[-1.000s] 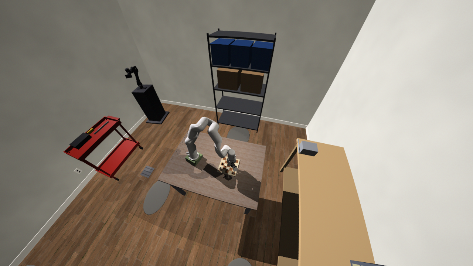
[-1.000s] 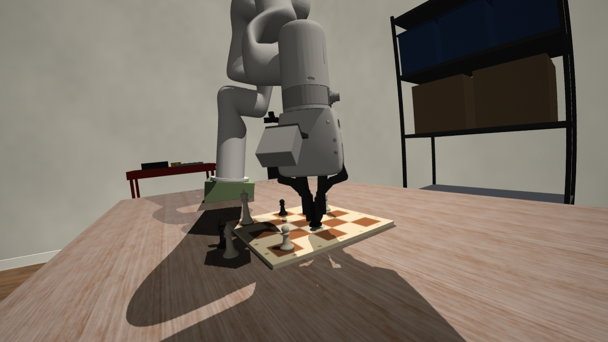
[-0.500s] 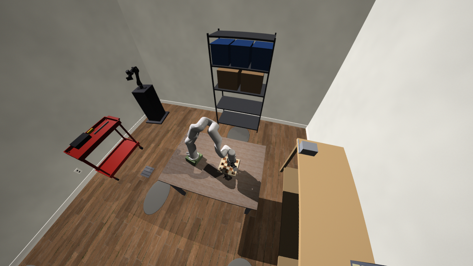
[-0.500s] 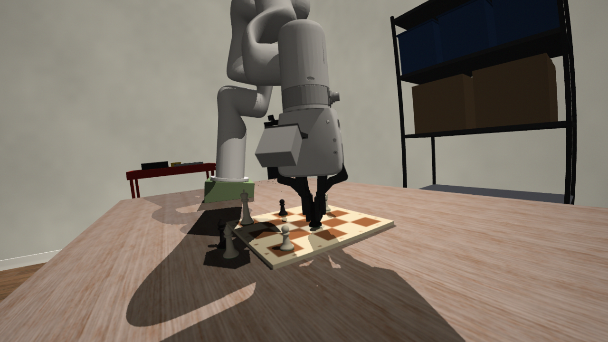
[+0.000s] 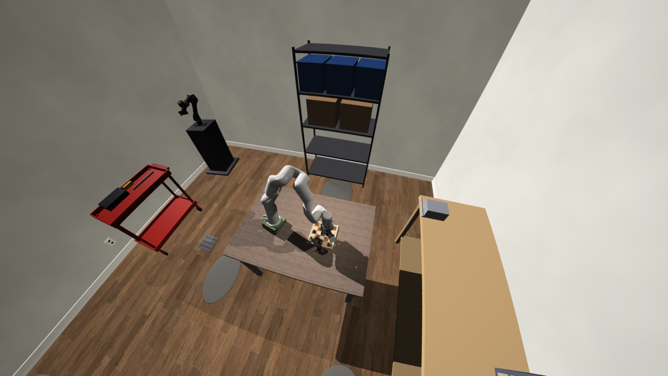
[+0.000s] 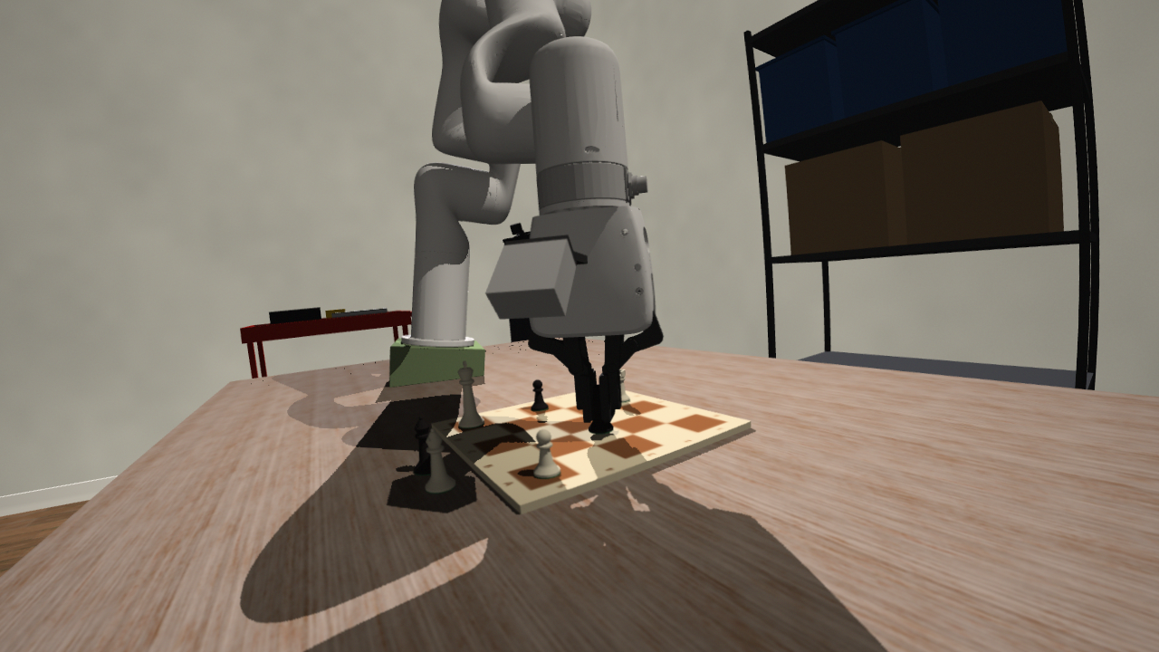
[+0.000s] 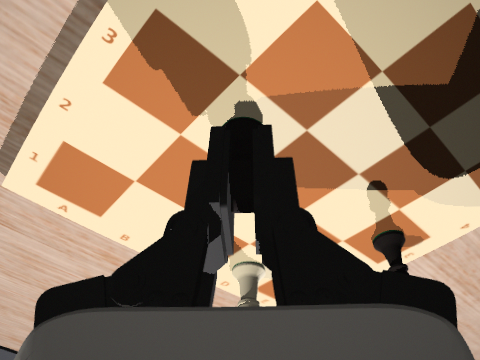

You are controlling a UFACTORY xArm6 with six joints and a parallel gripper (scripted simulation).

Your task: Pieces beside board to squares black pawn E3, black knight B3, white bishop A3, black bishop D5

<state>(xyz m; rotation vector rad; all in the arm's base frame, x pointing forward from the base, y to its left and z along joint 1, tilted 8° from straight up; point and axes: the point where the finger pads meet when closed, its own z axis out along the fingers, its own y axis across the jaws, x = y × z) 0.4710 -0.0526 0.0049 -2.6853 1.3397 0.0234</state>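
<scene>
Now: the tall black piece 2 cm below my hand. Round my hand: black pawn: 11 cm behind, 2 cm to the left, 2 cm below; chessboard: 4 cm below, 4 cm behind, 1 cm to the left; white pawn: 8 cm to the right, 3 cm ahead, 2 cm below.
</scene>
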